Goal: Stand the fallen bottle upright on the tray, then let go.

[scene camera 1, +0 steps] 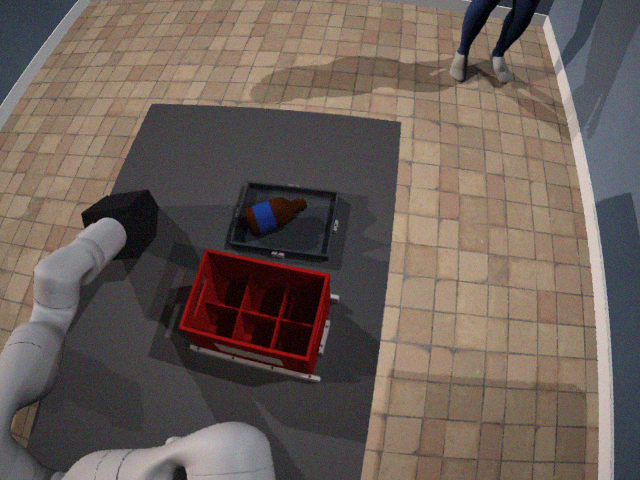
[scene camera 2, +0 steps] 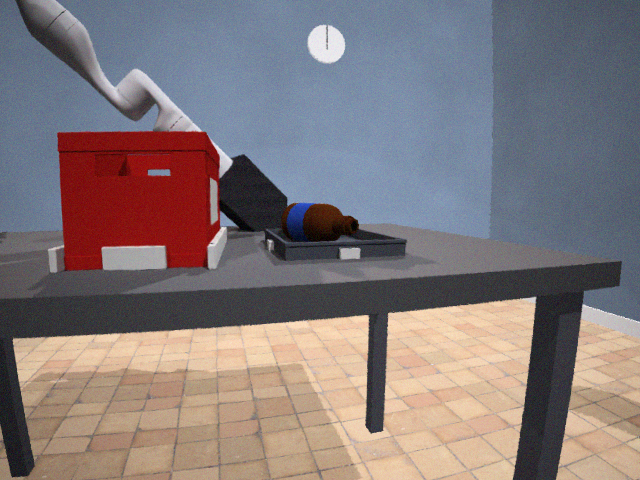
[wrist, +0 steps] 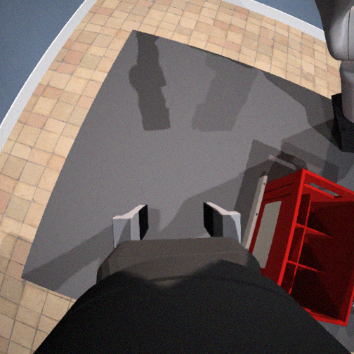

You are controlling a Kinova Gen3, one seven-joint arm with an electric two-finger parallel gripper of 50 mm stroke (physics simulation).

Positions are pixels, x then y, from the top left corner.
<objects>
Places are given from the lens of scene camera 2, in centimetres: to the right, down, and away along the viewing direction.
dark tray (scene camera 2: pixel 371 244): 8, 1, 57
brown bottle (scene camera 2: pixel 309 222): -2, -3, 66
red crate (scene camera 2: pixel 107 198): -27, -5, 45
The marked spots on the brown bottle and the dark tray are 14 cm apart.
</objects>
